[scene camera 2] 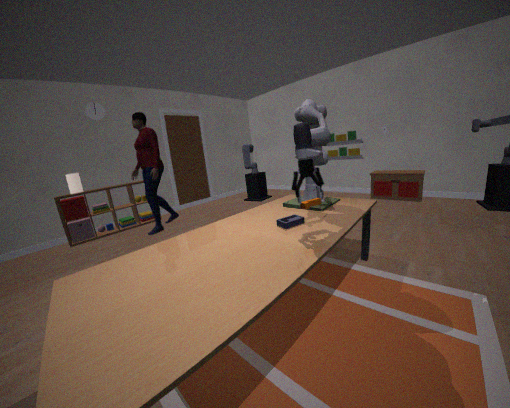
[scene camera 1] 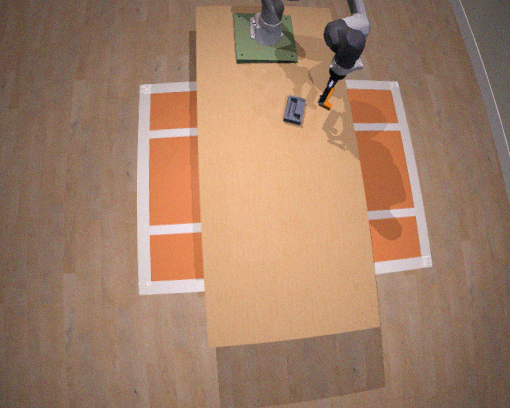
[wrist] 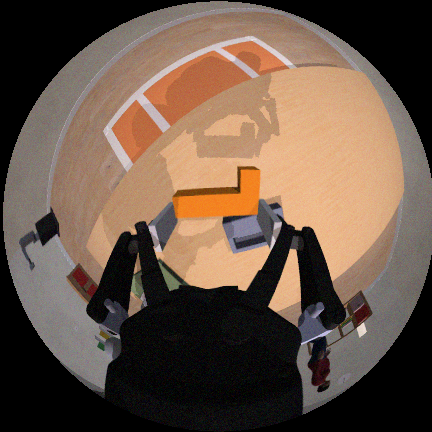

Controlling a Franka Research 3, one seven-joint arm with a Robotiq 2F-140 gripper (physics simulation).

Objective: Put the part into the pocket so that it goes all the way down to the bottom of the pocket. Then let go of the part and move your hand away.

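Observation:
The orange L-shaped part [scene camera 1: 328, 105] [scene camera 2: 311, 203] [wrist: 215, 205] is held in the air above the table, its long bar spanning the fingers and its short leg pointing away from the hand in the wrist view. My gripper [scene camera 1: 327, 99] [scene camera 2: 309, 199] [wrist: 215, 210] is shut on the part, one pad at each end of the bar. The blue-grey block with the pocket [scene camera 1: 288, 112] [scene camera 2: 290, 225] [wrist: 240, 228] sits on the table, left of the part in scene camera 1. In the wrist view the right finger and part hide some of it; the pocket floor is hard to make out.
The green base plate [scene camera 1: 245, 50] [scene camera 2: 292, 203] [wrist: 169, 275] carries the arm's base behind the block. The table [scene camera 1: 280, 200] [scene camera 2: 200, 270] [wrist: 325, 150] has its right edge close to the held part in scene camera 1. A person [scene camera 2: 148, 150] is beyond the table.

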